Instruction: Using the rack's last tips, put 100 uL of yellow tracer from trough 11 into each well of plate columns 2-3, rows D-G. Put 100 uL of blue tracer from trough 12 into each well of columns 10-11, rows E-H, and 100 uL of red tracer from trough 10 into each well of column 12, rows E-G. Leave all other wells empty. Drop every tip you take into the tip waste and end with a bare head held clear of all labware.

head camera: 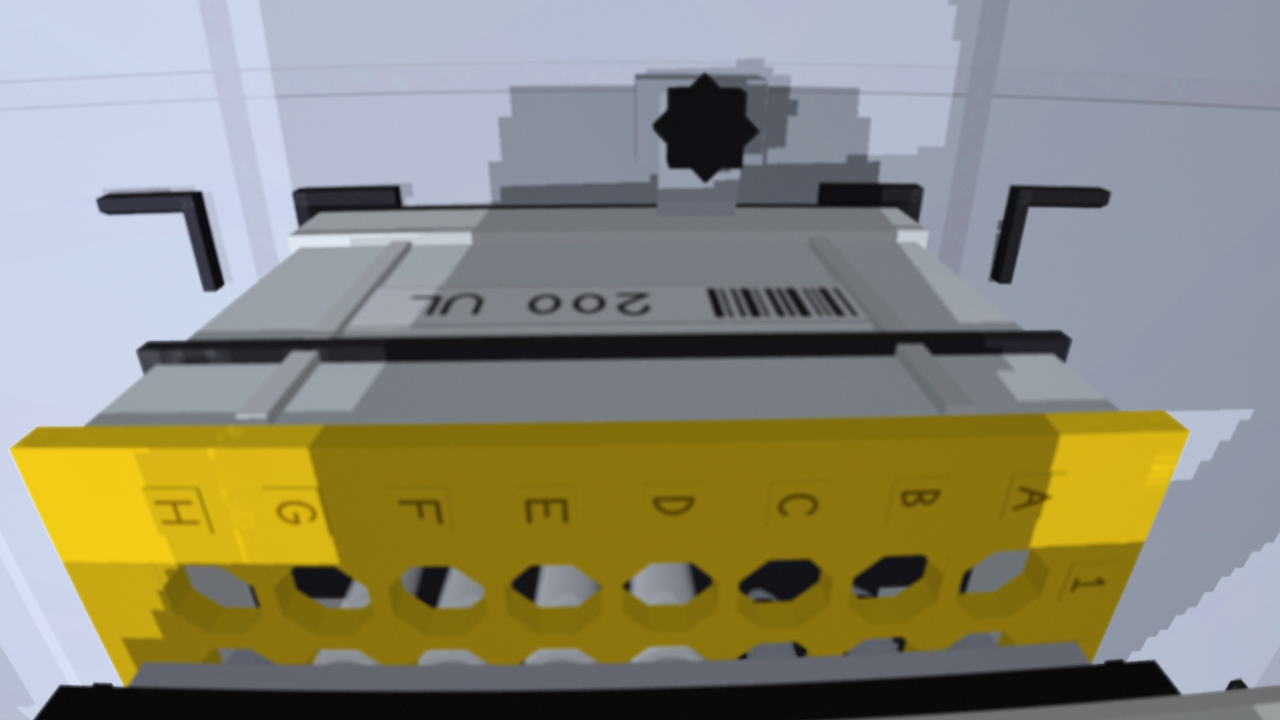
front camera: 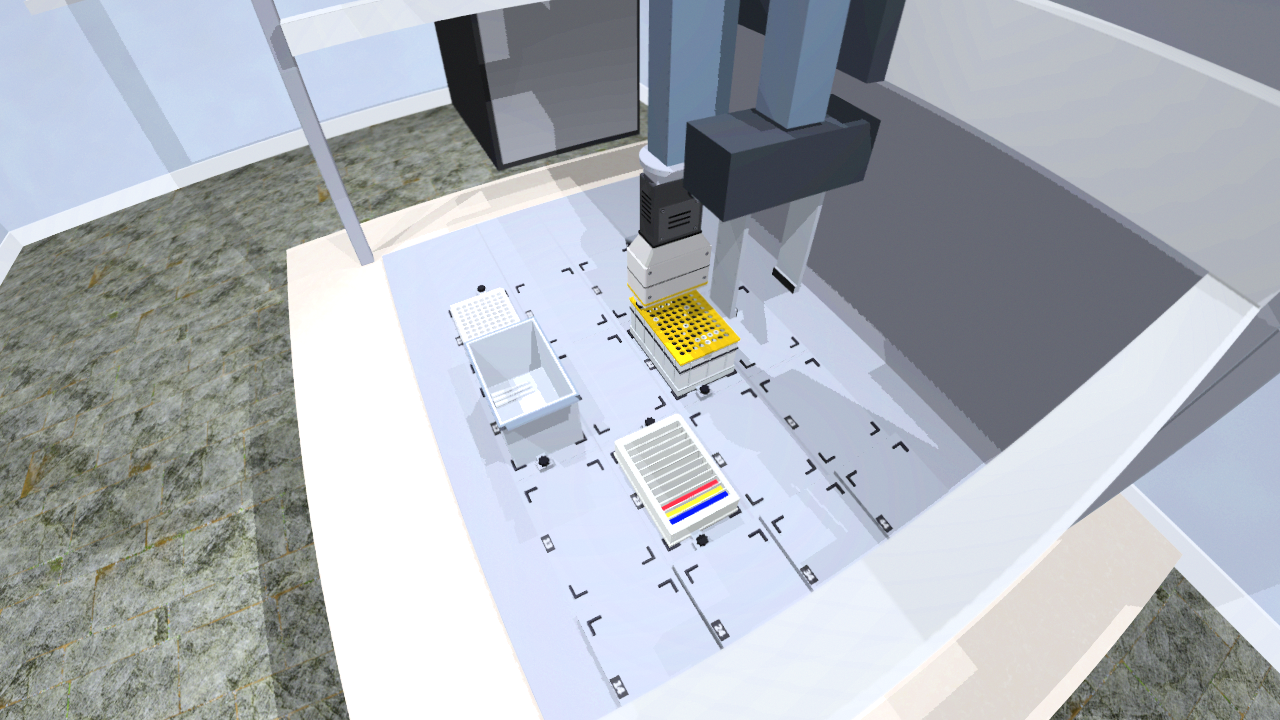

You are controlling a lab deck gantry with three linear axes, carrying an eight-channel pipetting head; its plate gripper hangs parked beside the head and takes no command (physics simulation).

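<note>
The pipetting head (front camera: 669,265) (head camera: 617,702) is lowered onto the far part of the yellow tip rack (front camera: 691,320) (head camera: 599,465); its nozzles and any tips on them are hidden. Pale spots show at several rack holes. The parked plate gripper (front camera: 756,295) hangs beside the head with its two paddles apart and nothing between them. The white well plate (front camera: 484,313) stands at the back left; its well contents are too small to tell. The trough block (front camera: 677,479) has red, yellow and blue strips at its near end. The tip waste bin (front camera: 562,385) holds pale thin shapes at its bottom.
The bin stands directly in front of the plate, left of the rack. A dark gantry block (front camera: 778,165) is above the gripper paddles. Black clamp knobs (front camera: 704,390) (head camera: 705,127) and corner brackets mark the deck positions. A grey wall (front camera: 939,295) runs along the right.
</note>
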